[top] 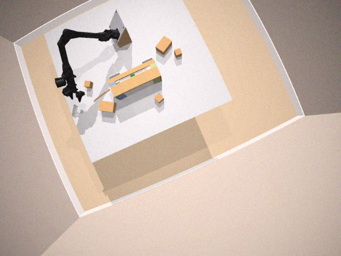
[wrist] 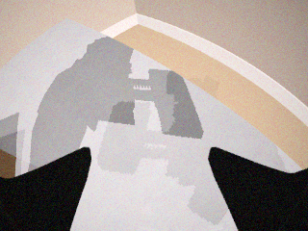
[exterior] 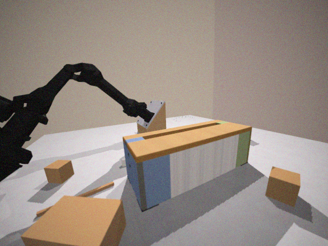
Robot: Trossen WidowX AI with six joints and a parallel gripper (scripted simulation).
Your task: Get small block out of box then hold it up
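The green block lies 51 cm to the left of my gripper tip, 6 cm ahead of it and 2 cm above it. From my gripper tip the other things lie so: long box (51 cm to the left, 4 cm ahead); thin stick (20 cm to the left, 6 cm below, 4 cm ahead); small carton (62 cm to the left, 28 cm ahead, 4 cm below).
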